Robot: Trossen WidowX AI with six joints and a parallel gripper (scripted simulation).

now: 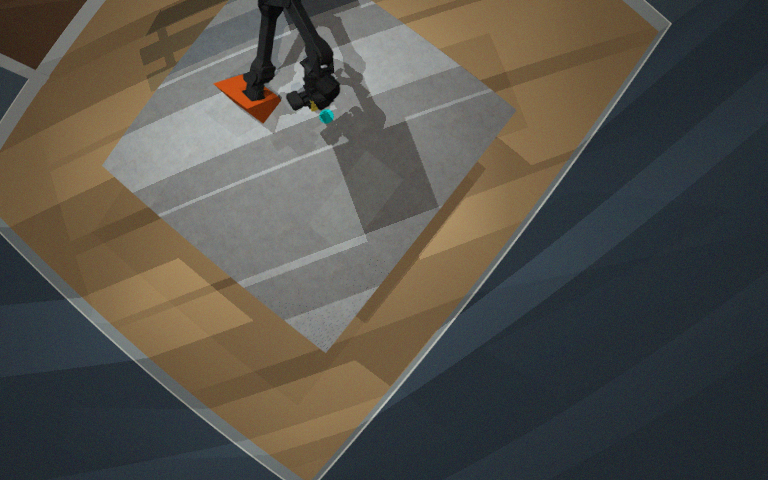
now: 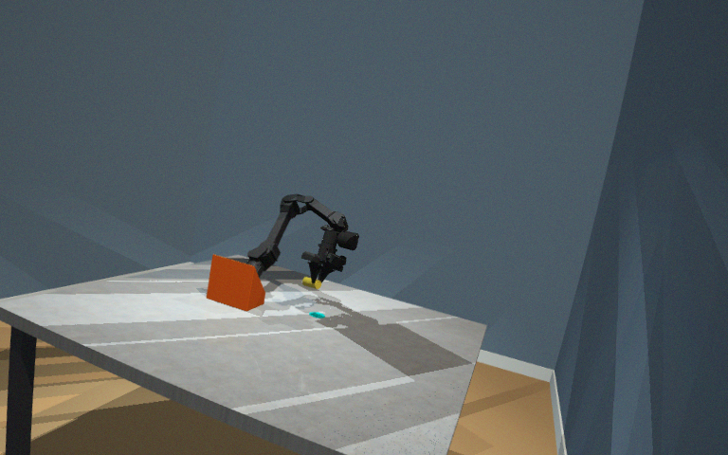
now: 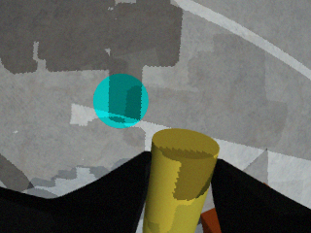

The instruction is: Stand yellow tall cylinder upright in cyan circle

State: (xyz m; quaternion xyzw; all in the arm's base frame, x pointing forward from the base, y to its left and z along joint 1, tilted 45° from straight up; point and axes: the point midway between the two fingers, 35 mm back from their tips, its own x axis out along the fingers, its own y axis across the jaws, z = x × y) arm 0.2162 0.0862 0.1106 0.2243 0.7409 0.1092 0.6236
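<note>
Now: gripper tip 20 mm short of the cyan circle, 20 mm to the right of it and 120 mm above it. The rest, counted from my gripper tip: yellow tall cylinder (20 mm behind).
</note>
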